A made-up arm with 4 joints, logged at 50 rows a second.
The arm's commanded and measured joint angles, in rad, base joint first. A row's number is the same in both.
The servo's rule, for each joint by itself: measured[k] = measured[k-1] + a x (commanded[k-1-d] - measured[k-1]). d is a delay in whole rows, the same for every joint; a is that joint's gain. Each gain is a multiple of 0.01, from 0.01 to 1. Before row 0 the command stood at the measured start. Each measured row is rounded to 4 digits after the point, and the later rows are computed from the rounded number. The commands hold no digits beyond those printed.
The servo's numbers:
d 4
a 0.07 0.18 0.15 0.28
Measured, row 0:
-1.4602, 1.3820, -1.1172, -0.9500
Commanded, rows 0 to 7:
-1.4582, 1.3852, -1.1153, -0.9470
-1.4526, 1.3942, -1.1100, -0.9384
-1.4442, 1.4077, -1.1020, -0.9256
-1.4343, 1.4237, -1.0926, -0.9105
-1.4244, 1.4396, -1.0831, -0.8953
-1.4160, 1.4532, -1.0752, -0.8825
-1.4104, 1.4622, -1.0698, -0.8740
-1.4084, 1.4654, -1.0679, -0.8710
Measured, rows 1 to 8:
-1.4602, 1.3820, -1.1172, -0.9500
-1.4602, 1.3820, -1.1172, -0.9500
-1.4602, 1.3820, -1.1172, -0.9500
-1.4602, 1.3820, -1.1172, -0.9500
-1.4601, 1.3826, -1.1169, -0.9492
-1.4596, 1.3847, -1.1159, -0.9462
-1.4585, 1.3888, -1.1138, -0.9404
-1.4568, 1.3951, -1.1106, -0.9320

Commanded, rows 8 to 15:
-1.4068, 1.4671, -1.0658, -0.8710
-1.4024, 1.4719, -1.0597, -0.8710
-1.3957, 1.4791, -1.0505, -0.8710
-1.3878, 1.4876, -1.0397, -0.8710
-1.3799, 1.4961, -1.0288, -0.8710
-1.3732, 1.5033, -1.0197, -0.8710
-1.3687, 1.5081, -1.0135, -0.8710
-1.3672, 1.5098, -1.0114, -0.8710
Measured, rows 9 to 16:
-1.4545, 1.4031, -1.1065, -0.9217
-1.4518, 1.4121, -1.1018, -0.9107
-1.4489, 1.4211, -1.0970, -0.9004
-1.4461, 1.4291, -1.0926, -0.8922
-1.4433, 1.4359, -1.0886, -0.8863
-1.4404, 1.4424, -1.0843, -0.8820
-1.4373, 1.4490, -1.0792, -0.8789
-1.4338, 1.4559, -1.0733, -0.8767

